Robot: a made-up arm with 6 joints.
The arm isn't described. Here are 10 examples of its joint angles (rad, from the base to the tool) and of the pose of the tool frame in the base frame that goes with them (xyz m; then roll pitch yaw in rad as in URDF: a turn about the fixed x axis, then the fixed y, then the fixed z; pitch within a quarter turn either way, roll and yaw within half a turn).
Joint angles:
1: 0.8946 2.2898 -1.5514 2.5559 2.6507 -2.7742
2: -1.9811 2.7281 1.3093 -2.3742 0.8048 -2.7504
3: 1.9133 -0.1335 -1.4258 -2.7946 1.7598 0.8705
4: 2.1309 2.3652 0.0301 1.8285 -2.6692 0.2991
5: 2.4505 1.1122 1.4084 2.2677 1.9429 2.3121
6: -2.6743 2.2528 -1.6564 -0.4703 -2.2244 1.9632
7: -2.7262 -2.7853 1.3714 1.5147 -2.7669 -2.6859
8: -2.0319 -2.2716 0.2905 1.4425 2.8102 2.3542
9: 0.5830 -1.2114 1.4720 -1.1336 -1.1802 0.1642
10: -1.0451 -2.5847 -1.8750 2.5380 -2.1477 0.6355
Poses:
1: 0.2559 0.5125 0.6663 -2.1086 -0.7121 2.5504
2: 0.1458 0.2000 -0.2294 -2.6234 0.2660 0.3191
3: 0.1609 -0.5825 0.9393 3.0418 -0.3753 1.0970
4: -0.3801 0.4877 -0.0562 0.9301 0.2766 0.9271
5: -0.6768 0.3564 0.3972 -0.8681 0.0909 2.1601
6: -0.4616 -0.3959 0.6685 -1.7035 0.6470 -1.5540
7: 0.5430 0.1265 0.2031 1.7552 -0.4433 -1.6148
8: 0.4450 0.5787 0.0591 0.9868 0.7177 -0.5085
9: -0.3581 -0.0632 1.2351 -0.6676 -0.9312 0.1116
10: 0.0999 -0.1975 0.0337 2.1435 0.1935 -1.8960
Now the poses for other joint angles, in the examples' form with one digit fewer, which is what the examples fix.
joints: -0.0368 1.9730 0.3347 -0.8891 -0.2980 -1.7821
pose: 0.839 0.050 0.043 -2.353 -0.771 -0.734
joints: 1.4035 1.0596 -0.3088 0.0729 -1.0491 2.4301
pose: -0.014 0.630 1.230 -0.237 0.192 -2.427
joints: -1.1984 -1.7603 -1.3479 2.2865 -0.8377 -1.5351
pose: -0.168 0.467 -0.087 -2.282 0.002 1.204
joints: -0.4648 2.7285 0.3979 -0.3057 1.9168 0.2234
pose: 0.122 0.001 -0.317 -0.582 -1.171 0.459
